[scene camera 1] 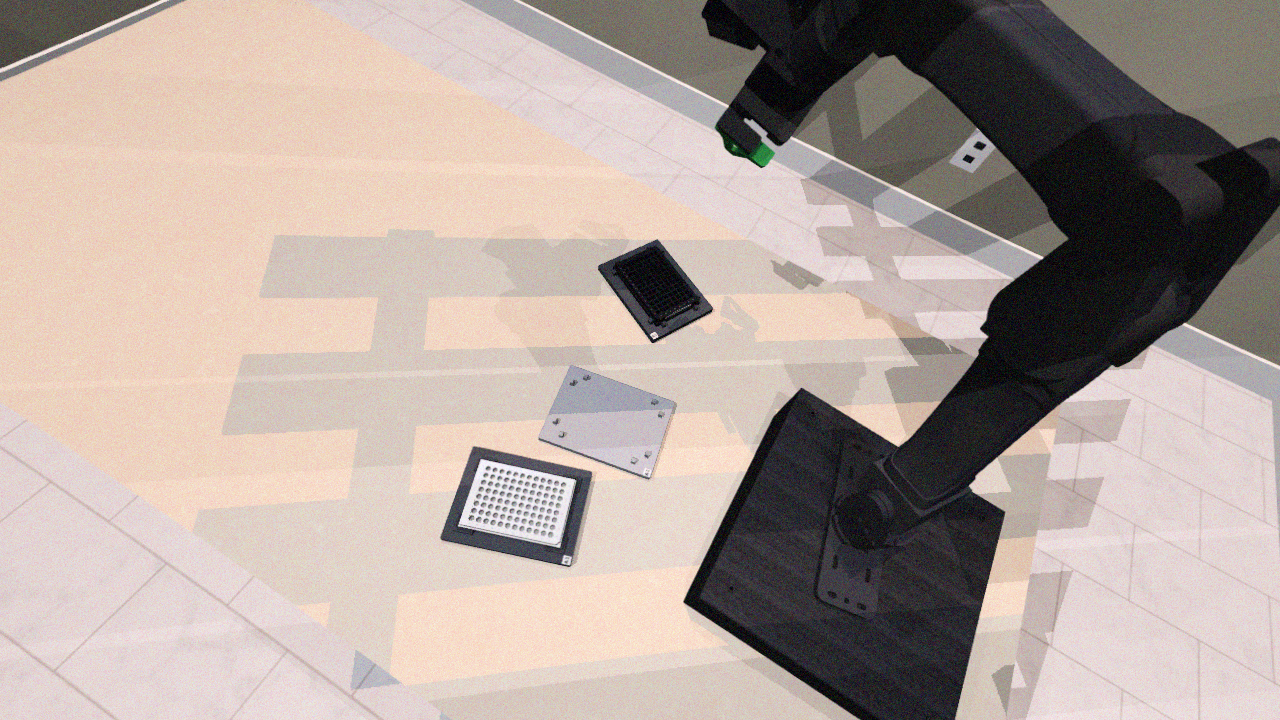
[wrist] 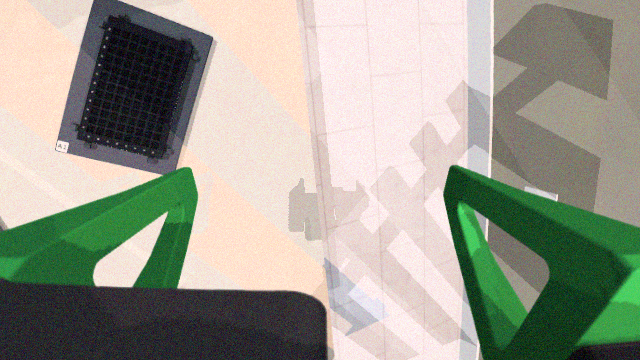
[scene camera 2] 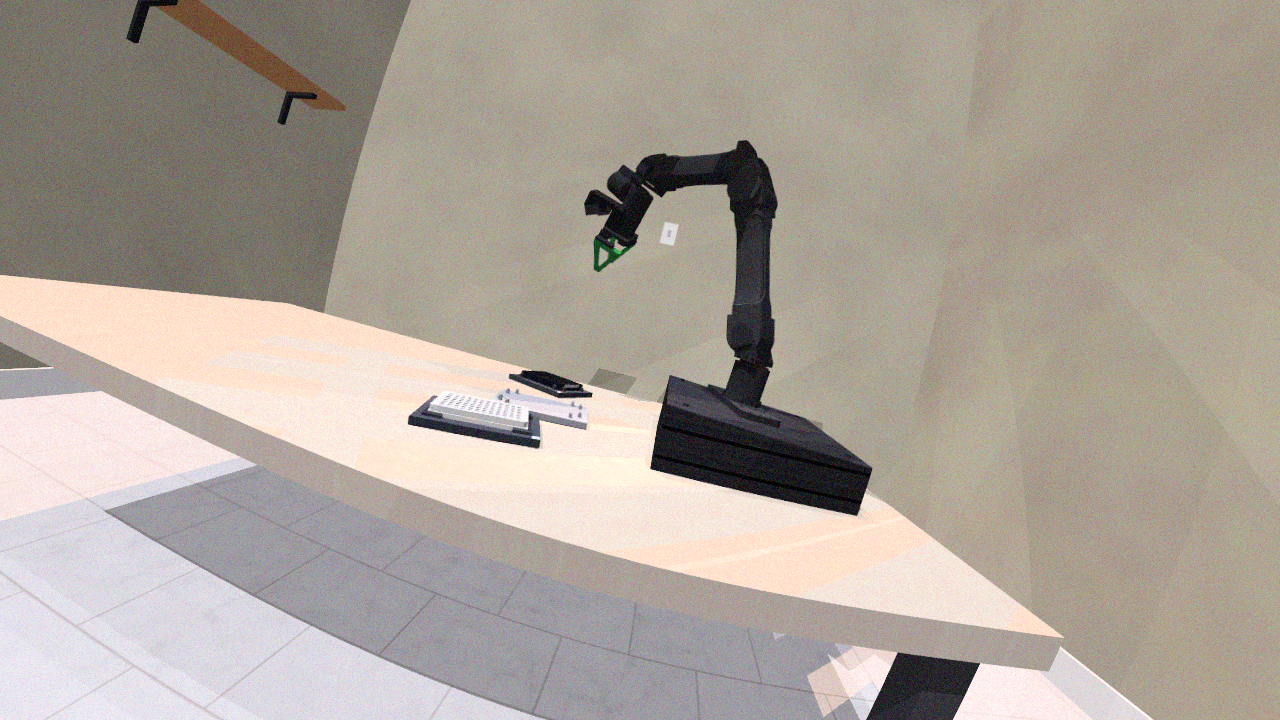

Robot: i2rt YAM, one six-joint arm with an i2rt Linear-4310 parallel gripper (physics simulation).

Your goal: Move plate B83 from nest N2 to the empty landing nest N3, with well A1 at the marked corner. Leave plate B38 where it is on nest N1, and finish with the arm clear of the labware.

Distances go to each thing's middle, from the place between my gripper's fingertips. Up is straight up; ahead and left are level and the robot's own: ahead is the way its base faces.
Now: hand 60 mm short of the black tray [scene camera 1: 663,294], 50 mm to the right of it and 300 mm above it.
